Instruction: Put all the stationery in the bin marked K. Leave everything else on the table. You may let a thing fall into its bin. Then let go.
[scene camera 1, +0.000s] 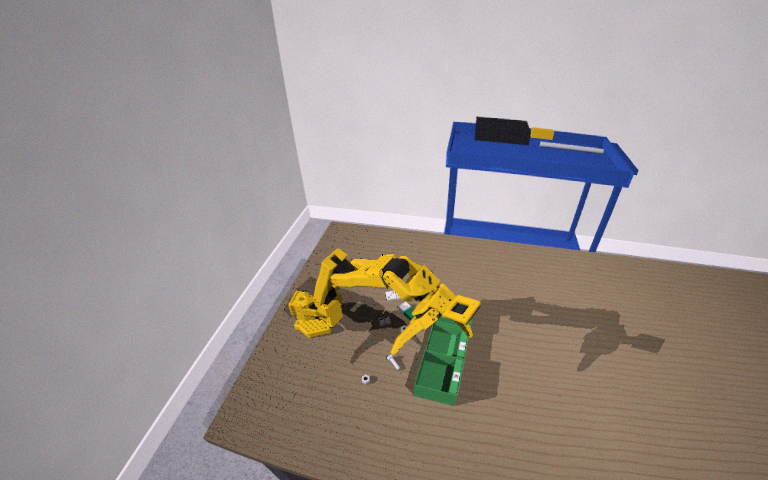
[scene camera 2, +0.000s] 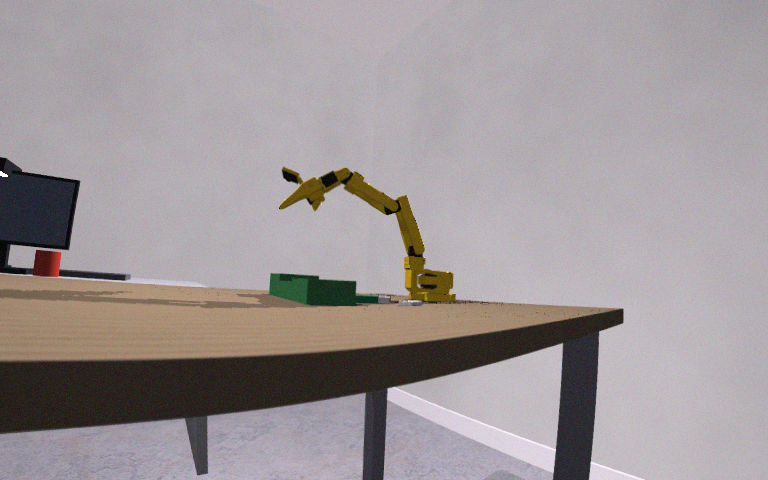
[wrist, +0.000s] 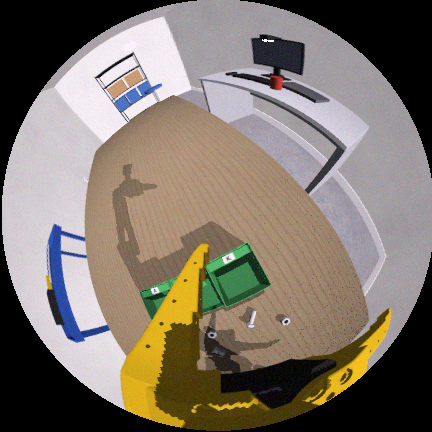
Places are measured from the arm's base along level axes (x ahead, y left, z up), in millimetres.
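Where they show: hand at its tool point: (scene camera 1: 469, 336) (scene camera 2: 281, 207) (wrist: 208, 251); arm's base at its link origin: (scene camera 1: 324, 321) (scene camera 2: 425, 300).
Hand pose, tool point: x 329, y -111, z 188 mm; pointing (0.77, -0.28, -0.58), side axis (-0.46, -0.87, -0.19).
Each offset is from my tool point to the top centre of the thing. "pt": to the spot under its first point.
My gripper (scene camera 1: 432, 344) (scene camera 2: 298, 207) (wrist: 296, 278) is open and empty, high above the table by the bins. The bin marked K (scene camera 1: 436, 394) (wrist: 245, 280) is the green compartment at the near end in scene camera 1; its visible floor is bare. A green and white block @(dx -129, dy +173, dz -175 mm) (scene camera 1: 408, 311) (scene camera 2: 368, 298) lies beyond the bins, partly hidden by the arm. A white piece @(dx -178, dy +228, dz -181 mm) (scene camera 1: 391, 295) lies near it. A small dark grey thing @(dx -186, dy +140, dz -177 mm) (scene camera 1: 385, 320) (wrist: 218, 352) lies in the arm's shadow. I cannot tell exactly what these last three are.
A bolt @(dx -138, dy +34, dz -175 mm) (scene camera 1: 393, 362) (wrist: 252, 318) and two nuts @(dx -187, dy -19, dz -180 mm) (scene camera 1: 365, 379) (wrist: 285, 321) lie beside the bins on the arm's side, one nut nearer the dark thing. The bin marked A @(pt dx +5, dy +170, dz -153 mm) (wrist: 155, 290) is at the row's other end. A blue cart (scene camera 1: 538, 172) stands behind the table.
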